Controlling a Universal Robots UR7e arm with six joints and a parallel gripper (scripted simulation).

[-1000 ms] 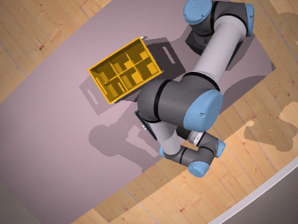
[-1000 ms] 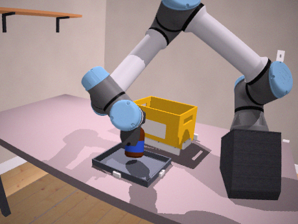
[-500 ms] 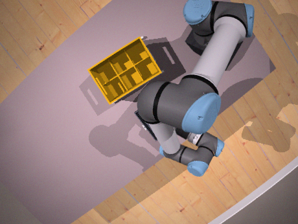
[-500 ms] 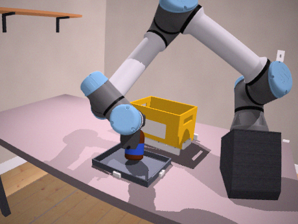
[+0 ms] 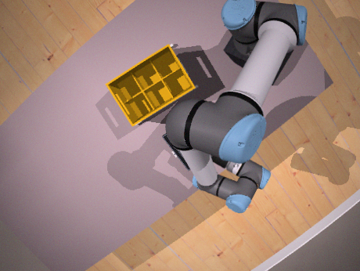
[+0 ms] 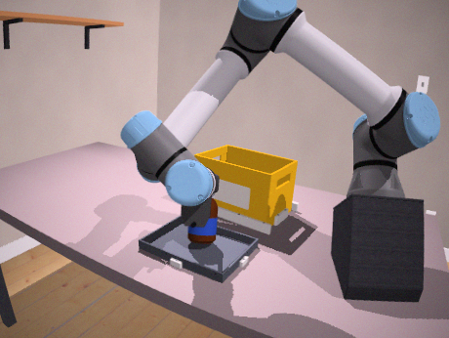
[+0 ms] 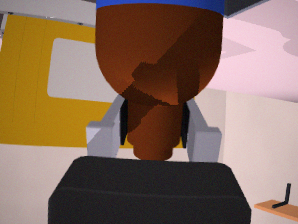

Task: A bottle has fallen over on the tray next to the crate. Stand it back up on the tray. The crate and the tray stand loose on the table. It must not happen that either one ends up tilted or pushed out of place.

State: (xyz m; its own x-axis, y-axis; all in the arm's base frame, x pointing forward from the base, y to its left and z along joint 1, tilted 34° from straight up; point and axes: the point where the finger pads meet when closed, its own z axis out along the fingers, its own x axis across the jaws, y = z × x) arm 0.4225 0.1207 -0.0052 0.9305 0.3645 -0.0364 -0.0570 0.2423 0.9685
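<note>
Now: the bottle 10 mm to the left of my hand and 50 mm below it. The rest, counted from my hand: dark grey tray 10 mm behind, 50 mm to the left, 130 mm below; yellow crate 30 mm behind, 250 mm to the right, 60 mm below.
</note>
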